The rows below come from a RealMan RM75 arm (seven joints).
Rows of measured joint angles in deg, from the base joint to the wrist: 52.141, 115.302, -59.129, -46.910, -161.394, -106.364, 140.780; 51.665, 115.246, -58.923, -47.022, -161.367, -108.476, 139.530; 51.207, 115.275, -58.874, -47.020, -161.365, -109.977, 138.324; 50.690, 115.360, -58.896, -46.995, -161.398, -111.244, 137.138; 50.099, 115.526, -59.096, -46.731, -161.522, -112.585, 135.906; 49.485, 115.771, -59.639, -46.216, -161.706, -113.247, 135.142; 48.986, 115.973, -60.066, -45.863, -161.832, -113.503, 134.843; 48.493, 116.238, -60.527, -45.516, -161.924, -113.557, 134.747; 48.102, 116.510, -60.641, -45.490, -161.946, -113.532, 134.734; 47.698, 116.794, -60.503, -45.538, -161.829, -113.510, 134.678; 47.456, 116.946, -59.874, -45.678, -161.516, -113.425, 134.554; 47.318, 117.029, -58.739, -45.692, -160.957, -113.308, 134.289; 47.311, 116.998, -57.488, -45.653, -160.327, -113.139, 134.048; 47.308, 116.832, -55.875, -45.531, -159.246, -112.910, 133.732; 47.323, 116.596, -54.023, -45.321, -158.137, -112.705, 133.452; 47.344, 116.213, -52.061, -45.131, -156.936, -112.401, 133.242; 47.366, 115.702, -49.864, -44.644, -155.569, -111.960, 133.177; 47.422, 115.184, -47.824, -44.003, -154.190, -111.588, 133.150; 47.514, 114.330, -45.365, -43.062, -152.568, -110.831, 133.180; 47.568, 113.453, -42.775, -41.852, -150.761, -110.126, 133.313; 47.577, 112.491, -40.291, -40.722, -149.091, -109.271, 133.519; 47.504, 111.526, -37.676, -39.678, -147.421, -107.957, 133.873
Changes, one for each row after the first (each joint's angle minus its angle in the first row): -0.476, -0.056, 0.206, -0.112, 0.027, -2.112, -1.250; -0.934, -0.027, 0.255, -0.110, 0.029, -3.613, -2.456; -1.451, 0.058, 0.233, -0.085, -0.004, -4.880, -3.642; -2.042, 0.224, 0.033, 0.179, -0.128, -6.221, -4.874; -2.656, 0.469, -0.510, 0.694, -0.312, -6.883, -5.638; -3.155, 0.671, -0.937, 1.047, -0.438, -7.139, -5.937; -3.648, 0.936, -1.398, 1.394, -0.530, -7.193, -6.033; -4.039, 1.208, -1.512, 1.420, -0.552, -7.168, -6.046; -4.443, 1.492, -1.374, 1.372, -0.435, -7.146, -6.102; -4.685, 1.644, -0.745, 1.232, -0.122, -7.061, -6.226; -4.823, 1.727, 0.390, 1.218, 0.437, -6.944, -6.491; -4.830, 1.696, 1.641, 1.257, 1.067, -6.775, -6.732; -4.833, 1.530, 3.254, 1.379, 2.148, -6.546, -7.048; -4.818, 1.294, 5.106, 1.589, 3.257, -6.341, -7.328; -4.797, 0.911, 7.068, 1.779, 4.458, -6.037, -7.538; -4.775, 0.400, 9.265, 2.266, 5.825, -5.596, -7.603; -4.719, -0.118, 11.305, 2.907, 7.204, -5.224, -7.630; -4.627, -0.972, 13.764, 3.848, 8.826, -4.467, -7.600; -4.573, -1.849, 16.354, 5.058, 10.633, -3.762, -7.467; -4.564, -2.811, 18.838, 6.188, 12.303, -2.907, -7.261; -4.637, -3.776, 21.453, 7.232, 13.973, -1.593, -6.907
